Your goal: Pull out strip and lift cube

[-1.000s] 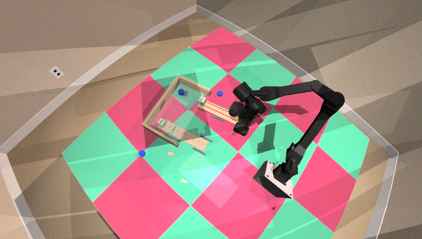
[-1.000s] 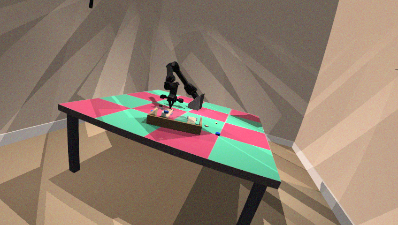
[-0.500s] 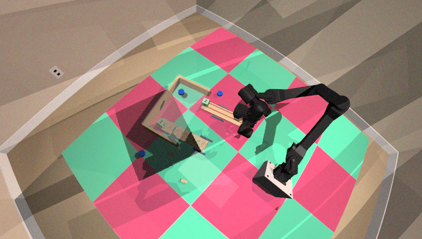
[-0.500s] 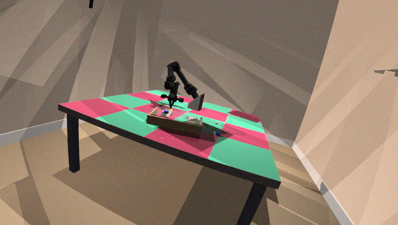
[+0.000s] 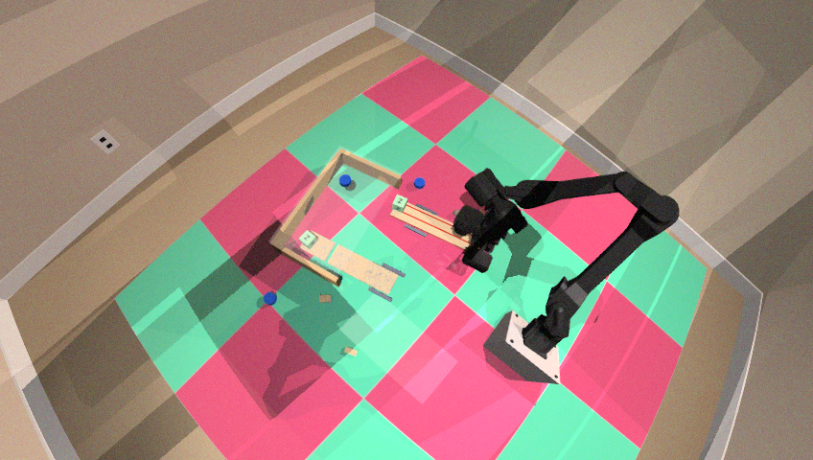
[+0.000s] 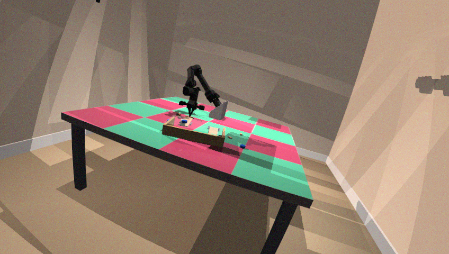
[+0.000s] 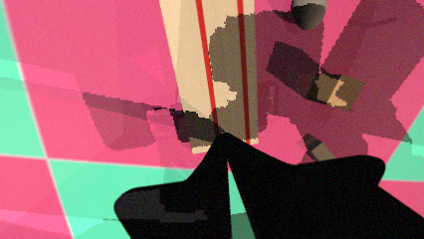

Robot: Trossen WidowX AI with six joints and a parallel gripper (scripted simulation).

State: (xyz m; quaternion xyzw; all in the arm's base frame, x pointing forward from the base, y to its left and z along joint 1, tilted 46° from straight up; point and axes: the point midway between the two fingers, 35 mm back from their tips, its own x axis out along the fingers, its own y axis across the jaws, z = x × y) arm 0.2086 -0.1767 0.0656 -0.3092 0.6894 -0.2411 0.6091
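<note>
Now: the grey pebble 90 mm ahead of my gripper tip and 50 mm to the right of it. From my gripper tip the other things lie so: speckled strip 220 mm to the left, 200 mm ahead.
</note>
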